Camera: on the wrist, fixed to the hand. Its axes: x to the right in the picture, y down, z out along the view.
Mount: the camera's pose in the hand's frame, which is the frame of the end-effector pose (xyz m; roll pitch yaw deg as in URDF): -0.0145 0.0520 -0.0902 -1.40 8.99 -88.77
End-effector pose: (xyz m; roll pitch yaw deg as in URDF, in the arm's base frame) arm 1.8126 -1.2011 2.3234 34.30 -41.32 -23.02
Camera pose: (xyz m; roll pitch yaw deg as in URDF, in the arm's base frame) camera 1.8667 -1.1222 2.2799 49.24 30.06 -80.24
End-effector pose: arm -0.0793 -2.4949 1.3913 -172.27 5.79 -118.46
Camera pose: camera -0.1324 -2.4592 1.4747 -175.19 -16.50 -31.46
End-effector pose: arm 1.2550 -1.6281 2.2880 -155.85 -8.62 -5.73
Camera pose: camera 1.2232 -1.7097 2.3462 168.92 -32.93 88.44
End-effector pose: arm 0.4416 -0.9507 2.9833 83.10 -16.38 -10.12
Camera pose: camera 0.4334 -0.8519 3.0183 95.02 72.28 -3.23
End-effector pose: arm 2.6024 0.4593 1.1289 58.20 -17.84 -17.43
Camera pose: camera 2.6214 0.5624 1.1213 39.77 60.55 -69.45
